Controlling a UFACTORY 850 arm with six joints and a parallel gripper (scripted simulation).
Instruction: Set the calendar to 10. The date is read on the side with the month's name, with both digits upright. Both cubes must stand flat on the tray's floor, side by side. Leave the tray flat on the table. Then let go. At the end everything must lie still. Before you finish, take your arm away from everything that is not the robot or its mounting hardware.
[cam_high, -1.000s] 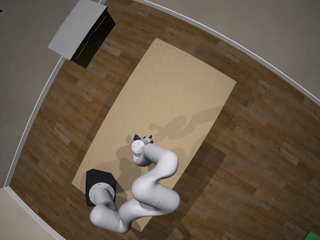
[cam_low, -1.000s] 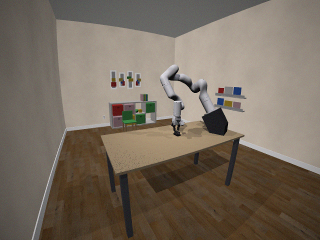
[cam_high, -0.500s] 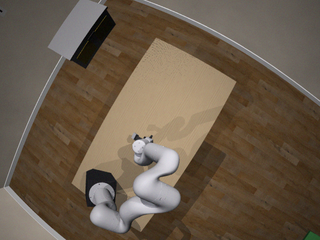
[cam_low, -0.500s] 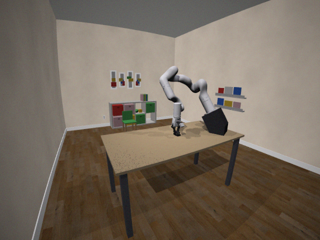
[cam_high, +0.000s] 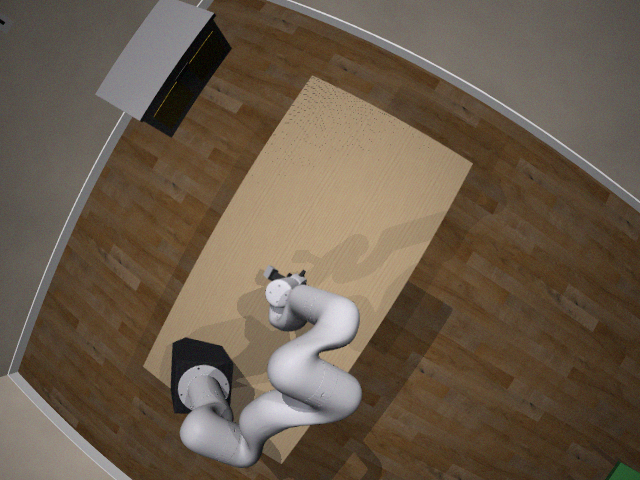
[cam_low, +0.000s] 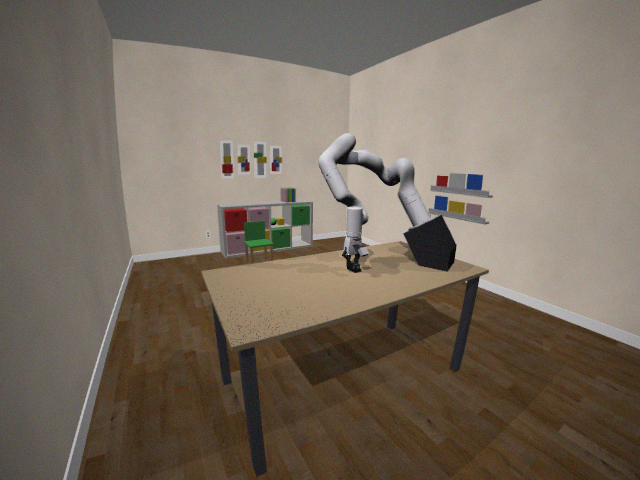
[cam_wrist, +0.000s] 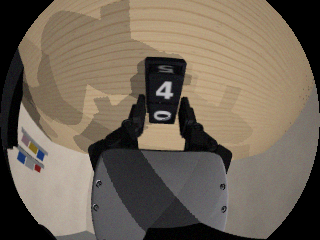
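Right now the tray is 2 cm to the left of my hand and 3 cm below it.
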